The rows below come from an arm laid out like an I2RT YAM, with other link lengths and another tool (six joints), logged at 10 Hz.
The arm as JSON. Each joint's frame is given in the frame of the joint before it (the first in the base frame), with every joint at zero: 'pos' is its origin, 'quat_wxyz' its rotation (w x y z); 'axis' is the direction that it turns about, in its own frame. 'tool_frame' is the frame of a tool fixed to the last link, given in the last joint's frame.
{
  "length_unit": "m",
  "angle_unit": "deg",
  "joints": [
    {
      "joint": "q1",
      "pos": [
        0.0,
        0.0,
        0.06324
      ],
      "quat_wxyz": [
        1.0,
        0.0,
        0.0,
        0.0
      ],
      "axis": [
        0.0,
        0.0,
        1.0
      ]
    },
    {
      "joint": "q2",
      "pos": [
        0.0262,
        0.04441,
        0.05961
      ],
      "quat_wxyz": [
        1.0,
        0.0,
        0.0,
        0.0
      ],
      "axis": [
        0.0,
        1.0,
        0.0
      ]
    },
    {
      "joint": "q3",
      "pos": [
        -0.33,
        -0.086,
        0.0
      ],
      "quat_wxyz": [
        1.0,
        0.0,
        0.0,
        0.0
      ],
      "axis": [
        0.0,
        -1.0,
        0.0
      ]
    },
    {
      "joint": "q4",
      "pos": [
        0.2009,
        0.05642,
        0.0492
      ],
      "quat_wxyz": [
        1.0,
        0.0,
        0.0,
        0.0
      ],
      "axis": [
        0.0,
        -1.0,
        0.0
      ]
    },
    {
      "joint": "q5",
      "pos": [
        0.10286,
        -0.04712,
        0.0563
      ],
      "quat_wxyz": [
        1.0,
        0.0,
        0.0,
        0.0
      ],
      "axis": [
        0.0,
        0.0,
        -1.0
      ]
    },
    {
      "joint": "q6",
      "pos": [
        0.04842,
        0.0,
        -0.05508
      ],
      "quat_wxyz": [
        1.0,
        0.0,
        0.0,
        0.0
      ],
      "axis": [
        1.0,
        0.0,
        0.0
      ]
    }
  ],
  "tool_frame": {
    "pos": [
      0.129,
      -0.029,
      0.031
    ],
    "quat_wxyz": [
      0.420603,
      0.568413,
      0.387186,
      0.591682
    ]
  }
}
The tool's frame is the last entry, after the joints.
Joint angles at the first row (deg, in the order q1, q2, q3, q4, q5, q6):
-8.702, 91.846, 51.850, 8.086, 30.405, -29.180
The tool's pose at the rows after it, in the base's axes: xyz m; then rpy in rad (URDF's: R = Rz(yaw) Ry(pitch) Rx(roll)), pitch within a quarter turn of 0, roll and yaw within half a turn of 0:
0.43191 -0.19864 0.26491 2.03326 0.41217 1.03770
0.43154 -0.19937 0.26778 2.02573 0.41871 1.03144
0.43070 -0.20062 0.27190 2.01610 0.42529 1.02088
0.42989 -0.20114 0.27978 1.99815 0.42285 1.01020
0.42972 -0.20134 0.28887 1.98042 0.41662 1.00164
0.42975 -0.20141 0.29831 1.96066 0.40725 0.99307
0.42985 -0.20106 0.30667 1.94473 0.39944 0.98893
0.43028 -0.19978 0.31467 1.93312 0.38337 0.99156
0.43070 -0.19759 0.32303 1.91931 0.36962 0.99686
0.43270 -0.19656 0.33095 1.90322 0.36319 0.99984
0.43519 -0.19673 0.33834 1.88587 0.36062 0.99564
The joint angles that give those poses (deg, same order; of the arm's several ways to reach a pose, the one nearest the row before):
-8.713, 91.736, 51.753, 8.085, 30.498, -29.510
-8.701, 91.585, 51.839, 8.262, 30.925, -29.880
-8.702, 91.341, 52.078, 8.261, 31.528, -30.192
-8.701, 90.730, 52.540, 8.173, 31.814, -30.321
-8.701, 90.102, 53.384, 7.694, 31.903, -30.323
-8.702, 89.502, 54.215, 7.383, 31.904, -30.235
-8.699, 88.952, 55.006, 6.993, 31.772, -30.237
-8.701, 88.354, 56.012, 6.124, 31.148, -29.841
-8.613, 87.694, 56.842, 5.538, 30.512, -29.663
-8.613, 87.464, 57.686, 5.532, 30.064, -29.924
-8.613, 87.538, 58.557, 5.801, 30.062, -30.237

